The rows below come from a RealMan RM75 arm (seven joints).
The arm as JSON. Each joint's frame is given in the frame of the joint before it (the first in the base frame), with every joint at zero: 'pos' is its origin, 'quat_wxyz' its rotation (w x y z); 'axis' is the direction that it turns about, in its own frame. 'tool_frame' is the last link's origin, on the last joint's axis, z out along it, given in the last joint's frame.
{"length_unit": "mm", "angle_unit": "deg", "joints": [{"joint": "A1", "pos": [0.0, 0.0, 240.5], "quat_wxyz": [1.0, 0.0, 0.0, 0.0], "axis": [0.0, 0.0, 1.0]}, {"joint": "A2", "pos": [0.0, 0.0, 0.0], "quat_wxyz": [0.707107, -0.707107, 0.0, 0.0], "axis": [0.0, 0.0, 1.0]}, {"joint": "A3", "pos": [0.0, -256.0, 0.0], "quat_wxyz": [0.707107, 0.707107, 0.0, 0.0], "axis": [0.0, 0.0, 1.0]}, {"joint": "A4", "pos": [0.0, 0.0, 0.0], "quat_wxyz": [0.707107, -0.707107, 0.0, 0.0], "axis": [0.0, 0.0, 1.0]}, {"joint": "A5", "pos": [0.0, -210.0, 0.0], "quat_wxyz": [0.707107, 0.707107, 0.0, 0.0], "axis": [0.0, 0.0, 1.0]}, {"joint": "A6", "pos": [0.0, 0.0, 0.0], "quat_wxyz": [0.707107, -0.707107, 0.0, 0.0], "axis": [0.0, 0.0, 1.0]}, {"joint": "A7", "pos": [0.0, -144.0, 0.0], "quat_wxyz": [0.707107, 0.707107, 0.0, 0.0], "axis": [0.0, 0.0, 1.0]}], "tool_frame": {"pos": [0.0, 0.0, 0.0], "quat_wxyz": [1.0, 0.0, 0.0, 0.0]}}
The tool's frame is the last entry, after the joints.
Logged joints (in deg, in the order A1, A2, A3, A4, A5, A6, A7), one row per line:
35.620 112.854 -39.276 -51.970 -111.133 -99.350 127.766
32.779 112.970 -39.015 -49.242 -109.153 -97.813 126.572
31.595 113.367 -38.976 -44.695 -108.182 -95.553 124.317
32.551 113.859 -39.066 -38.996 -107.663 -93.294 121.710
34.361 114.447 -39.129 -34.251 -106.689 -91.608 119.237
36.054 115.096 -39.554 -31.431 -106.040 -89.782 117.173
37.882 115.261 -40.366 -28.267 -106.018 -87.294 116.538
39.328 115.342 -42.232 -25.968 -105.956 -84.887 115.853
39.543 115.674 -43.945 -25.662 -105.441 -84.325 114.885
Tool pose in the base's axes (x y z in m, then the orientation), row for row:
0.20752 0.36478 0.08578 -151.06 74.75 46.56
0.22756 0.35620 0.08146 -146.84 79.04 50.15
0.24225 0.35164 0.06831 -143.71 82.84 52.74
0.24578 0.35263 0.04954 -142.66 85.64 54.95
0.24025 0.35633 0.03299 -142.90 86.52 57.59
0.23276 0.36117 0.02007 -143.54 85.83 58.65
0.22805 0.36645 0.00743 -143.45 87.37 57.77
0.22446 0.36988 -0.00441 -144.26 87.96 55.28
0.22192 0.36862 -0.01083 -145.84 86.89 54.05
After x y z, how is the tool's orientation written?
As a rotation vector, in degrees.
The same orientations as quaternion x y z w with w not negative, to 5 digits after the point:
-0.86304 0.42706 0.26601 0.04488
-0.84213 0.45330 0.28761 0.05113
-0.82453 0.47529 0.30259 0.05182
-0.81342 0.48831 0.31332 0.04161
-0.80838 0.48944 0.32579 0.02880
-0.80967 0.48415 0.33083 0.02417
-0.80745 0.49179 0.32518 0.02077
-0.81132 0.49469 0.31090 0.01942
-0.81849 0.48765 0.30334 0.01607

